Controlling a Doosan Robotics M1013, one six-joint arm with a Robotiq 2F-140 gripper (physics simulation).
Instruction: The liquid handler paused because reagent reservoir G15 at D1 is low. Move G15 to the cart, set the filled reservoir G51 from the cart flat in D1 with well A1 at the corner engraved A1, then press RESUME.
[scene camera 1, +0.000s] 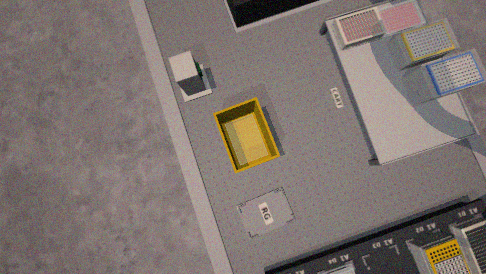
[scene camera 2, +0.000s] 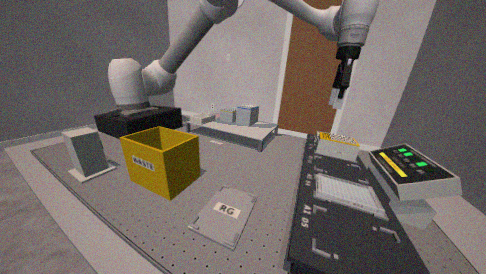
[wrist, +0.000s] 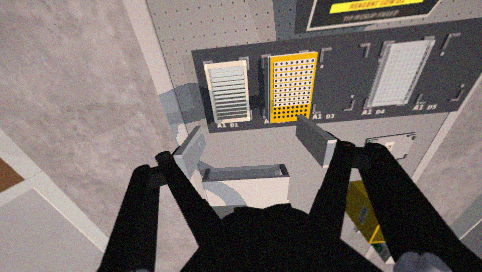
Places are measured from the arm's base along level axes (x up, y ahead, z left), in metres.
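Where they show: gripper, fingertip midpoint: (scene camera 2: 334, 106) (wrist: 249, 130); arm's base at its link origin: (scene camera 2: 135, 112).
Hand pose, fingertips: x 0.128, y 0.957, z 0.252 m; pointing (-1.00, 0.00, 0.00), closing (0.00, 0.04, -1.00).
Note:
Things, the pixels of their top centre, and the offset from my fingertips. "spot": a spot on its surface instead.
- D1 at its top centre: (wrist: 229, 95) dz +0.035, dx -0.131, dy +0.027 m
- A1 D1 label at a spot on its surface: (wrist: 228, 125) spot: dz +0.047, dx -0.162, dy -0.055 m
- cream-rimmed reservoir with red-pink troughs, top centre: (scene camera 1: 361, 25) (scene camera 2: 203, 115) dz -0.059, dx -0.130, dy -0.628 m
- cart at its top centre: (scene camera 1: 399, 74) (wrist: 248, 222) (scene camera 2: 233, 122) dz +0.010, dx -0.156, dy -0.467 m
- pale box at its top centre: (scene camera 1: 183, 66) (scene camera 2: 79, 131) (wrist: 396, 259) dz -0.566, dx -0.092, dy -0.641 m
- yellow tip rack at its top centre: (wrist: 292, 91) (scene camera 1: 452, 270) (scene camera 2: 338, 137) dz -0.089, dx -0.097, dy +0.031 m
- clear plate at its top centre: (scene camera 2: 346, 189) (wrist: 400, 76) dz -0.337, dx -0.148, dy +0.039 m
- status panel at a spot on its surface: (scene camera 2: 415, 175) spot: dz -0.281, dx -0.097, dy +0.171 m
- yellow waste bin at its top centre: (scene camera 1: 246, 134) (scene camera 2: 160, 136) (wrist: 394, 228) dz -0.462, dx -0.087, dy -0.420 m
- RG plate at its top centre: (scene camera 2: 227, 207) (scene camera 1: 266, 213) (wrist: 389, 150) dz -0.470, dx -0.208, dy -0.199 m
Reservoir G15, cream-rimmed with long parallel troughs, sits at D1 (wrist: 229, 92) (scene camera 1: 477, 245), beside the yellow tip rack. The "A1 D1" label (wrist: 228, 125) shows below its lower edge in the wrist view. A cream-rimmed reservoir with red-pink troughs (scene camera 1: 359, 26), matching G51, lies on the cart (scene camera 1: 387, 142) (scene camera 2: 260, 130) at its far left corner in scene camera 1; its label is not legible. My gripper (wrist: 249, 130) (scene camera 2: 337, 99) is open and empty, high above the deck. No RESUME lettering is legible; a pale box (scene camera 1: 186, 72) (scene camera 2: 87, 152) carries a green part on its side.
The yellow tip rack (wrist: 293, 87) (scene camera 2: 337, 145) stands at D2, a clear plate (wrist: 402, 72) (scene camera 2: 347, 192) at D4. The status panel (scene camera 2: 415, 175) stands beside the deck. The yellow waste bin (scene camera 1: 235, 170) (scene camera 2: 182, 167) and RG plate (scene camera 1: 280, 215) (scene camera 2: 215, 232) are on the table. Tall racks (scene camera 1: 455, 73) (scene camera 1: 429, 41) stand on the cart.

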